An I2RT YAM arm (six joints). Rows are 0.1 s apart.
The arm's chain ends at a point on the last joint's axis. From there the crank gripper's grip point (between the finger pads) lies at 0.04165 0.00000 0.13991 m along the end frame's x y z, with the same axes.
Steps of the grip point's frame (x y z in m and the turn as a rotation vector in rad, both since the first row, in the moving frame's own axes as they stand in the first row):
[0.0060, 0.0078, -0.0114, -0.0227, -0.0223, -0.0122]
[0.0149, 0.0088, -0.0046, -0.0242, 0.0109, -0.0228]
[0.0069, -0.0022, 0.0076, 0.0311, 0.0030, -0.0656]
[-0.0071, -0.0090, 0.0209, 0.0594, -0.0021, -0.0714]
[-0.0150, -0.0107, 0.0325, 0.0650, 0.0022, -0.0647]
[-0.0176, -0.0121, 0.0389, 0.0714, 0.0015, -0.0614]
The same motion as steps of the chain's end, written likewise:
[0.0091, 0.0051, -0.0123, -0.0227, -0.0223, -0.0122]
[0.0133, 0.0064, -0.0041, -0.0242, 0.0109, -0.0228]
[0.0067, 0.0049, 0.0078, 0.0311, 0.0030, -0.0656]
[-0.0064, 0.0023, 0.0211, 0.0594, -0.0021, -0.0714]
[-0.0149, 0.0011, 0.0330, 0.0650, 0.0022, -0.0647]
[-0.0174, 0.0004, 0.0394, 0.0714, 0.0015, -0.0614]

